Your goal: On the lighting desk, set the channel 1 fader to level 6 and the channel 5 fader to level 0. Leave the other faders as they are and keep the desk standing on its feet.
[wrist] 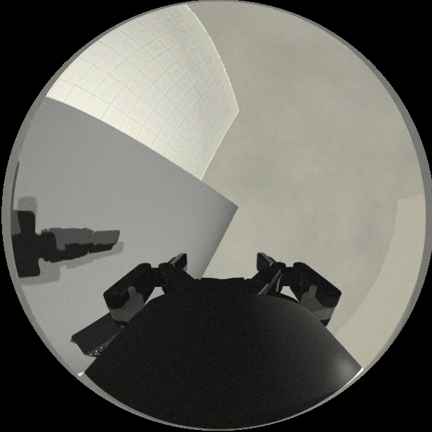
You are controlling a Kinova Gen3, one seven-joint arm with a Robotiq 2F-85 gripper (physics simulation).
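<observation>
A dark, box-like object [96,336], which looks like part of the lighting desk, shows at the lower left of the wrist view. It lies on the grey table top [125,185], with small bright marks along its lower edge. The rest of it is hidden behind my gripper and the black wrist housing. The faders and their levels cannot be made out. My gripper [221,261] is open, with its fingers wide apart and no object between them. It is up and to the right of the dark object in the view, near the table's corner.
The table's edge and corner run through the middle of the view. A dark shadow of the arm and gripper falls on the table at the left. A pale surface with grid lines [150,85] shows beyond the table at the upper left, and a plain beige surface [320,125] at the right.
</observation>
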